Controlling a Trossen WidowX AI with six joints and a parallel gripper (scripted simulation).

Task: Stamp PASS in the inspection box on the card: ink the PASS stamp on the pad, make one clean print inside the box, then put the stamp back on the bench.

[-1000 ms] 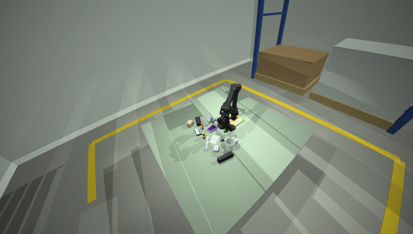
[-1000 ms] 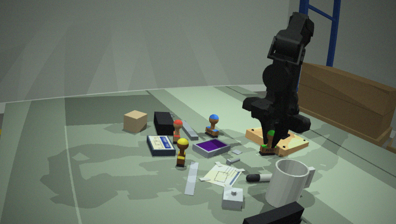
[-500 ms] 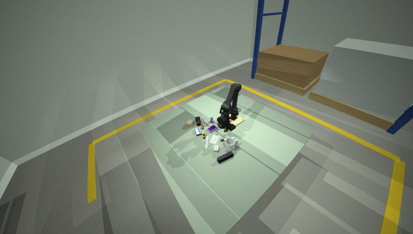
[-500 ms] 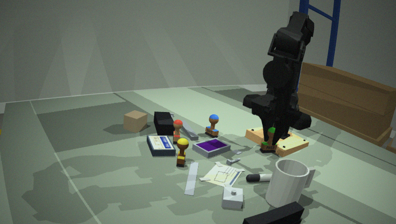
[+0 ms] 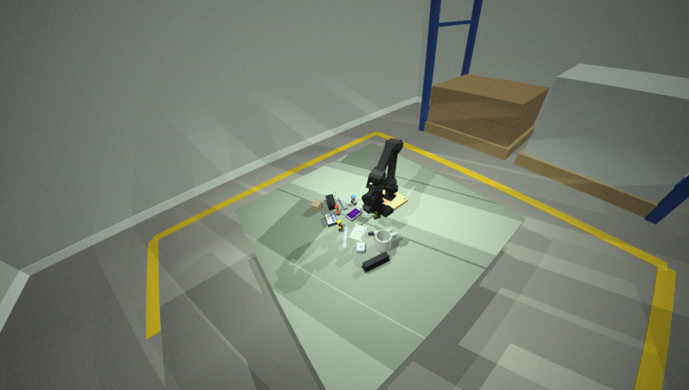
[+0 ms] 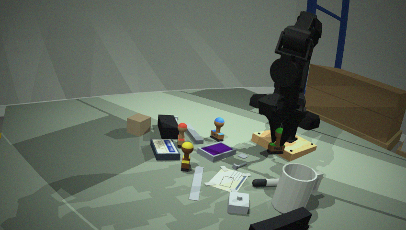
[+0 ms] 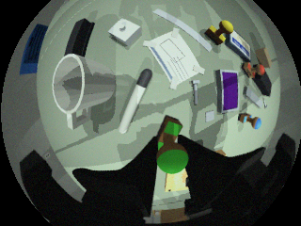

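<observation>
The purple ink pad lies 20 mm ahead of my gripper tip, 160 mm to the right of it and 80 mm below it. Round my gripper tip: pass stamp: right at my gripper tip; then marker: 50 mm ahead, 30 mm to the left, 70 mm below; then card: 110 mm ahead, 50 mm to the right, 80 mm below.
</observation>
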